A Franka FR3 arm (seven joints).
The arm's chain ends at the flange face. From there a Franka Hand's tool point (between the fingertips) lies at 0.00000 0.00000 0.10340 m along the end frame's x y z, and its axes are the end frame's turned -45 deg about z.
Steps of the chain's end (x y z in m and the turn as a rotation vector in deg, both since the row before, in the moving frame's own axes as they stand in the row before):
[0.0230, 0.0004, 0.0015, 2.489, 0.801, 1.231]
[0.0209, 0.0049, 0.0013, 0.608, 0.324, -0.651]
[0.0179, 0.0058, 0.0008, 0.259, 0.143, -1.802]
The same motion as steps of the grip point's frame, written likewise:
[0.0202, 0.0144, 0.0014, 1.194, 2.326, 1.231]
[0.0125, 0.0179, 0.0013, 0.201, 0.659, -0.651]
[0.0091, 0.0166, 0.0008, 0.082, 0.284, -1.802]

